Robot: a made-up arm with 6 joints.
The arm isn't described. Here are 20 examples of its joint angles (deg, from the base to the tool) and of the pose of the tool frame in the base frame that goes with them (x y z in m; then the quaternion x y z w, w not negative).
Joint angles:
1: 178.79 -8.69 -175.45 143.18 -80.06 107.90
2: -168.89 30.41 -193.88 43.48 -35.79 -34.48
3: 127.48 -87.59 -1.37 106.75 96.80 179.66
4: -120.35 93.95 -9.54 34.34 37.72 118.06
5: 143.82 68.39 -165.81 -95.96 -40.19 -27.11
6: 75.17 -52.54 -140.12 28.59 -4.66 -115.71
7: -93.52 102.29 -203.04 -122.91 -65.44 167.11
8: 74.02 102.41 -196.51 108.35 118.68 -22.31
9: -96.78 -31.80 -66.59 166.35 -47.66 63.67
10: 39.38 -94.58 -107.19 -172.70 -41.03 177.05
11: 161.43 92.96 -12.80 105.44 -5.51 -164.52
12: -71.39 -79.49 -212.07 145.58 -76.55 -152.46
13: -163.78 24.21 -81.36 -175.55 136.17 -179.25
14: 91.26 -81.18 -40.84 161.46 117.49 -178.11
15: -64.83 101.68 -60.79 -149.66 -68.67 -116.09
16: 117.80 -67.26 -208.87 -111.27 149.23 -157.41
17: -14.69 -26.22 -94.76 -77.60 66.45 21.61
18: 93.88 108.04 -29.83 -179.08 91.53 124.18
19: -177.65 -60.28 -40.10 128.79 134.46 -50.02
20: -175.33 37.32 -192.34 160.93 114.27 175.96
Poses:
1: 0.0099 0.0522 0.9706 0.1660 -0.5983 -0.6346 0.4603
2: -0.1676 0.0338 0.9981 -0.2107 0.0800 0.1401 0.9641
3: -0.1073 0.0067 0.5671 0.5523 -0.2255 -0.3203 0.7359
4: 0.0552 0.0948 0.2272 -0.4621 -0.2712 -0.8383 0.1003
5: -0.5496 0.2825 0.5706 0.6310 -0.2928 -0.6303 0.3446
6: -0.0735 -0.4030 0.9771 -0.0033 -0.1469 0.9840 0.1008
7: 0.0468 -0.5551 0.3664 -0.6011 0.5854 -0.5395 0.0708
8: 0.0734 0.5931 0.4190 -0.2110 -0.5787 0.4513 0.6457
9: -0.0477 -0.2040 0.7104 0.8783 0.1865 -0.2301 0.3753
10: -0.3117 -0.2399 0.7567 -0.1437 -0.0912 -0.9176 0.3592
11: 0.0926 0.0383 0.2260 -0.2897 0.6989 -0.3817 0.5309
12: -0.2167 0.4839 0.4255 -0.4110 0.0266 0.8529 0.3207
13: -0.4902 -0.1347 0.6381 -0.0453 0.1108 0.1220 0.9853
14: -0.0290 -0.0913 0.8218 0.4614 0.2300 -0.5936 0.6179
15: 0.0790 -0.0555 0.0953 -0.0117 0.6117 0.7879 0.0691
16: 0.3133 -0.4097 0.4440 -0.2821 -0.6832 -0.6261 0.2483
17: 0.2087 -0.1023 0.9539 0.6456 -0.2544 0.3941 0.6026
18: 0.0058 -0.0668 0.0476 -0.2603 -0.9585 -0.1122 0.0303
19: -0.0380 -0.0783 0.7880 0.5550 -0.1875 0.7834 0.2076
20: -0.2123 -0.0489 0.9801 0.1022 0.7028 -0.0538 0.7020
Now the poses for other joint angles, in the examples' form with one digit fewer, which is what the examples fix.
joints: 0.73 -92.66 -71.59 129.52 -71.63 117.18
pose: -0.230 -0.075 0.721 0.636 0.159 0.366 0.660
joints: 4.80 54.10 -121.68 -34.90 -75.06 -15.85
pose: 0.567 0.100 0.570 0.247 0.349 0.901 0.068
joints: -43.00 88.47 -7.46 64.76 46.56 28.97
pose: -0.062 0.076 0.238 0.001 -0.633 -0.771 0.065
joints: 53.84 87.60 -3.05 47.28 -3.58 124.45
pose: -0.005 -0.089 0.219 0.402 -0.638 0.270 0.599
